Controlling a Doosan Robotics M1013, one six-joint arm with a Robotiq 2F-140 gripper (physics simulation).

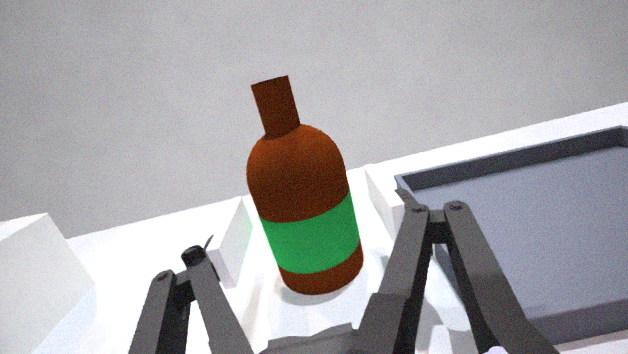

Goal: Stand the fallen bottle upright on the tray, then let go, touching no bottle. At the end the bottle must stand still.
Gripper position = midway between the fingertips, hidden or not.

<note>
In view: my gripper [306, 197] and a brown bottle [295, 173].
</note>
